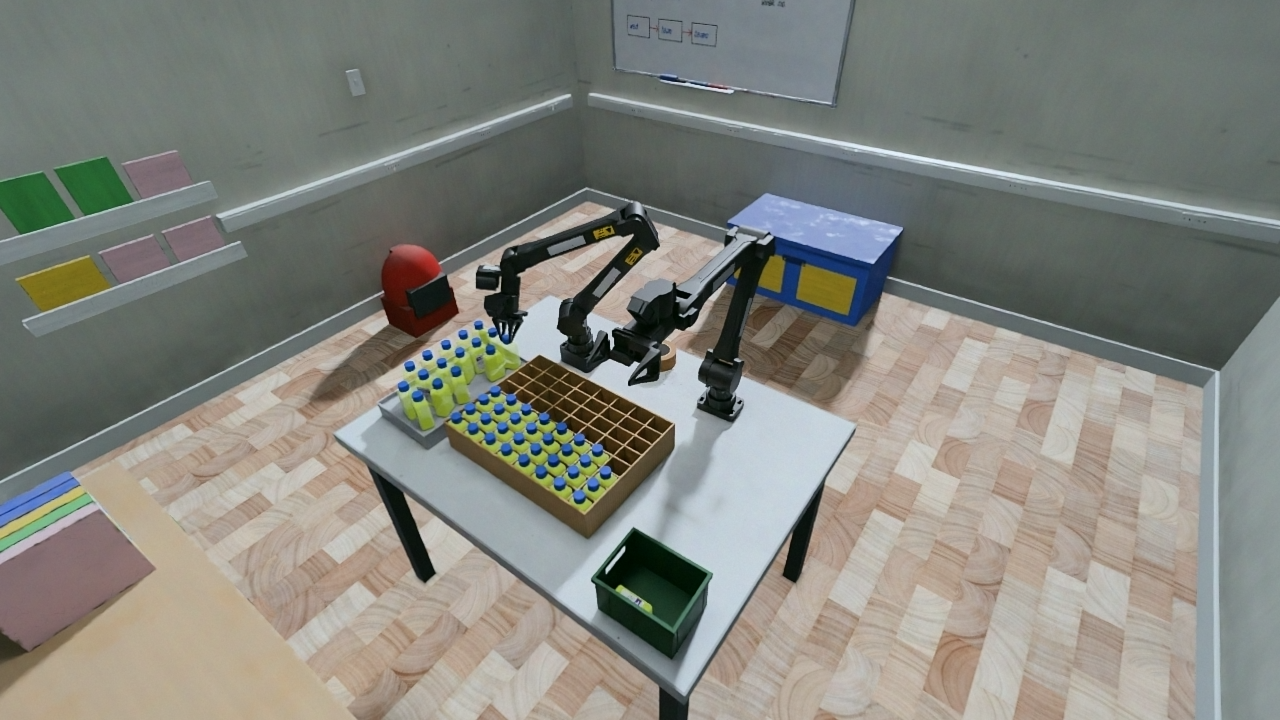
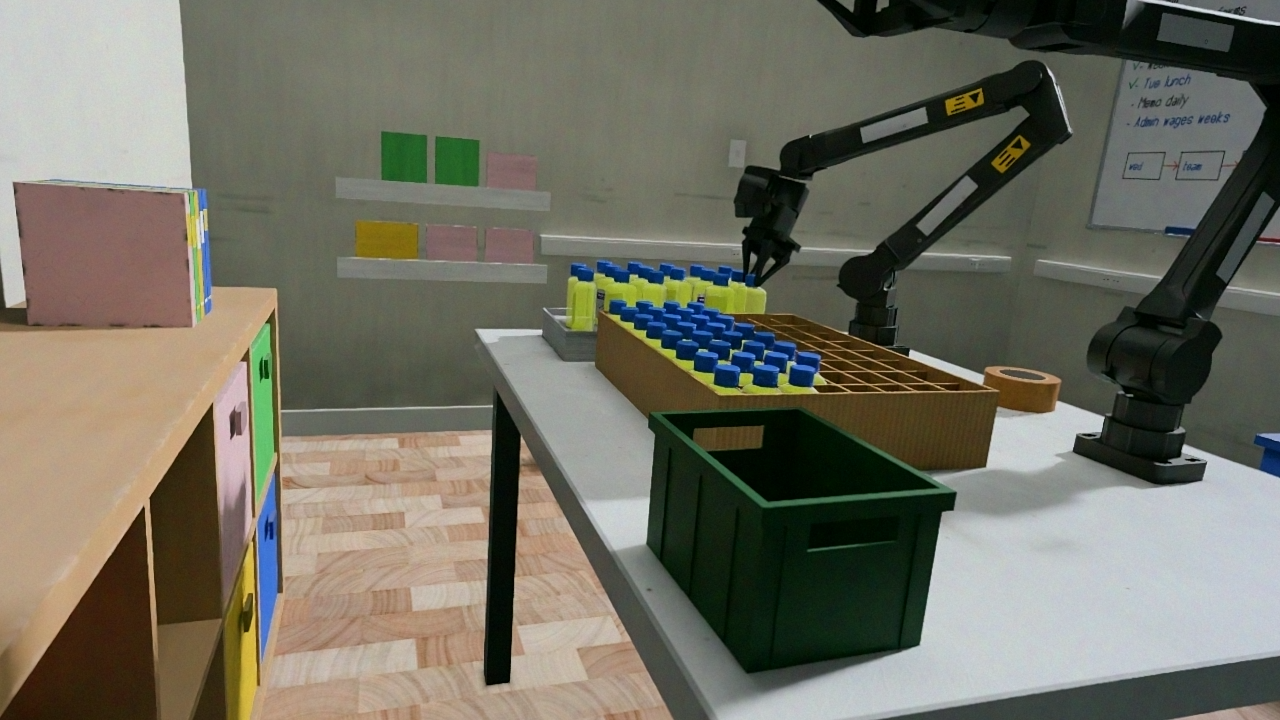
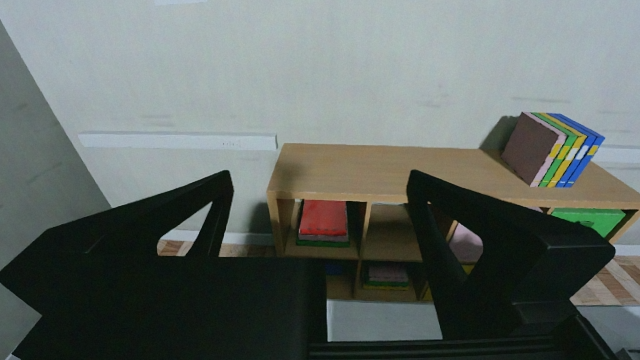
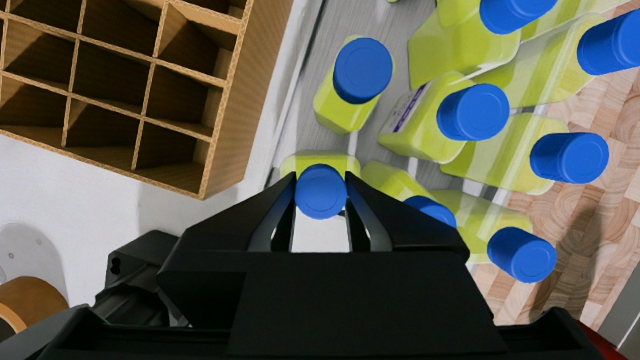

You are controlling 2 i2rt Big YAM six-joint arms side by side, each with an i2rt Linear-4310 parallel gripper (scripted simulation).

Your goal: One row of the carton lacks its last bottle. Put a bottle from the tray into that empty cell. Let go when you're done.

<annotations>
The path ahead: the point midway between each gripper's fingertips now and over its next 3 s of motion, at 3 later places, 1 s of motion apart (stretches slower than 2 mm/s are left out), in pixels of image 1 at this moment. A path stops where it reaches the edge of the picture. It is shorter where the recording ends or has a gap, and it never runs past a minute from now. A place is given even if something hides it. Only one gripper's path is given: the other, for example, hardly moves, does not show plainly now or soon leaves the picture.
The left gripper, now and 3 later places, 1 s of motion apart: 607,374; 569,388; 608,378; 606,385
</annotations>
